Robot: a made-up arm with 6 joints. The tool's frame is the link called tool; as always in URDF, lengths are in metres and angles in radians. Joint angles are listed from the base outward. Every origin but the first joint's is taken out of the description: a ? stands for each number. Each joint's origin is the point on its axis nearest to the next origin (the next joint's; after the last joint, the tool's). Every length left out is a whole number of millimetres.
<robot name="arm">
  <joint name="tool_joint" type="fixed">
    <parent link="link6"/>
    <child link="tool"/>
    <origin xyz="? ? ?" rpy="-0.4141 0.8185 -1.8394"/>
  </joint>
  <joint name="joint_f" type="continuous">
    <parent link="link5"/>
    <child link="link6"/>
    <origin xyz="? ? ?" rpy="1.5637 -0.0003 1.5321"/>
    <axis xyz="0 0 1"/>
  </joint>
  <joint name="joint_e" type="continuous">
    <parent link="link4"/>
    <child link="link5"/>
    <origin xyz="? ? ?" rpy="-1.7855 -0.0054 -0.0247"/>
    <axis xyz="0 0 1"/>
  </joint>
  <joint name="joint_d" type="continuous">
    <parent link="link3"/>
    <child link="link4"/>
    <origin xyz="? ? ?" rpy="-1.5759 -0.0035 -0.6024"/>
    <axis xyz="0 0 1"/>
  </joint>
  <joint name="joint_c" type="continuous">
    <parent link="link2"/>
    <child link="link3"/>
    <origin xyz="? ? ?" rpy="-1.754 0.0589 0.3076"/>
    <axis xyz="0 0 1"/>
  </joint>
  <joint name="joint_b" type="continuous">
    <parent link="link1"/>
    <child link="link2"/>
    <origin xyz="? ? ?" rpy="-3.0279 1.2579 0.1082"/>
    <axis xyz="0 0 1"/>
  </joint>
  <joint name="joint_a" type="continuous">
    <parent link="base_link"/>
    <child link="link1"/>
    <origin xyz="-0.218 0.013 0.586" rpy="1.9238 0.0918 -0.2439"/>
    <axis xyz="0 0 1"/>
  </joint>
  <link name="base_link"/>
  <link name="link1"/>
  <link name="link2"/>
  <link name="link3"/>
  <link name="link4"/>
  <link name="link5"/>
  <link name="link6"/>
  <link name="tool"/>
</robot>
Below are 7 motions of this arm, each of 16 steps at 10 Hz.
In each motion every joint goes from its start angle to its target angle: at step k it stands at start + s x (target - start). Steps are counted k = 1, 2, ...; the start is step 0. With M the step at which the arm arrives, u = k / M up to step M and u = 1 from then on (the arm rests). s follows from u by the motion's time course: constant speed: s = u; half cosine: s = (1 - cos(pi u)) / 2; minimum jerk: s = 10 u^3 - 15 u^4 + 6 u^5.
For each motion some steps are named. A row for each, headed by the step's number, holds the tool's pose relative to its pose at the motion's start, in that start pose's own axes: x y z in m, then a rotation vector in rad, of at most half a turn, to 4 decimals.
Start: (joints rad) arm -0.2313 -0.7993 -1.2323 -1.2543 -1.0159 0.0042
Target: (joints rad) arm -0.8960 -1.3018 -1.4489 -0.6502 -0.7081 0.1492
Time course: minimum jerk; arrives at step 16
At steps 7, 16:
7: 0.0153 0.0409 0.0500 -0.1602 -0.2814 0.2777
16: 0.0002 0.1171 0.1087 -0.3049 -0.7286 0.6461

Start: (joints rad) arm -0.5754 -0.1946 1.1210 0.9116 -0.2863 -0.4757
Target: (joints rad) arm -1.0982 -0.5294 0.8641 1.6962 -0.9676 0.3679
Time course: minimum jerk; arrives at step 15
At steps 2, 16:
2: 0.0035 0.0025 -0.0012 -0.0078 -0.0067 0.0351
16: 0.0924 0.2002 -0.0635 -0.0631 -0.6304 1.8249

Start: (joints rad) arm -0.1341 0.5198 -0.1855 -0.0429 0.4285 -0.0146
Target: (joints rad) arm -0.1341 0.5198 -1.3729 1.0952 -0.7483 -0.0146
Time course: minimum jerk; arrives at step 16
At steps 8, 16:
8: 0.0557 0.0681 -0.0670 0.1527 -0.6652 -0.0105
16: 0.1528 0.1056 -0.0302 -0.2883 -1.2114 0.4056

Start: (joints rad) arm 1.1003 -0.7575 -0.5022 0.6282 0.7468 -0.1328
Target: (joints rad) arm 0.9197 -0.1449 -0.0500 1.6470 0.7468 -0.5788
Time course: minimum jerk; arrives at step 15
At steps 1, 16:
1: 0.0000 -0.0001 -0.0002 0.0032 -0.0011 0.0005
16: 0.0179 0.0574 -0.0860 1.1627 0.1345 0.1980

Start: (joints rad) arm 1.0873 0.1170 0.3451 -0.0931 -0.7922 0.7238
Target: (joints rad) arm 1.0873 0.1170 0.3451 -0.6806 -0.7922 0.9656
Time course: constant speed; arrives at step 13
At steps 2, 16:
2: -0.0053 0.0050 -0.0005 0.0271 0.0614 0.0135
16: -0.0321 0.0325 0.0087 0.2057 0.3785 0.1080

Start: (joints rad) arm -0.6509 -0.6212 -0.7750 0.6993 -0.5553 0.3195
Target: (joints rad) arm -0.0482 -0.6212 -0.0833 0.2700 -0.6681 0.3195
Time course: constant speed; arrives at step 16
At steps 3, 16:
3: -0.0256 -0.0081 -0.0031 0.1588 0.1100 -0.0735
16: -0.1454 -0.0027 0.0092 0.8748 0.3993 -0.4270

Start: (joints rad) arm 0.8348 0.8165 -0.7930 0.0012 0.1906 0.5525
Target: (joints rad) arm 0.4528 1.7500 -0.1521 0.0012 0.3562 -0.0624
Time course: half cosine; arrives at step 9
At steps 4, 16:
4: 0.0153 0.0094 0.0431 -0.1440 0.0164 0.0752
16: 0.0711 0.0603 0.0937 -0.3768 0.2465 0.1238

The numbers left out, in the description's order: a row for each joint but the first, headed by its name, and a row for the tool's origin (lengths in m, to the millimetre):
tool: -0.006 -0.038 0
joint_f: 0.074 -0.141 0
joint_e: -0.036 0.018 0
joint_d: -0.015 -0.194 0
joint_c: 0.039 0.168 0
joint_b: 0.197 0.118 0

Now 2 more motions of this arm.
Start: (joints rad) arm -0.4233 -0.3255 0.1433 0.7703 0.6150 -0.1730
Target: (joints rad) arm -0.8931 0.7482 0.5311 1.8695 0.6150 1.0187
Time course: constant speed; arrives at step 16
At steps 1, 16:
1: 0.0072 0.0153 -0.0032 -0.0396 -0.0397 0.0971
16: -0.0186 0.2214 -0.1332 -0.6355 -0.7248 1.2047

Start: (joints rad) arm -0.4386 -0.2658 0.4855 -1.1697 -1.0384 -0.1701
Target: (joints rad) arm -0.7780 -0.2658 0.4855 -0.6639 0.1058 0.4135
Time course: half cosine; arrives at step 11
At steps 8, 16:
8: -0.0978 0.1697 0.0645 -1.2875 -0.3462 -0.3963
16: -0.1070 0.2078 0.0484 -1.5370 -0.3807 -0.5108

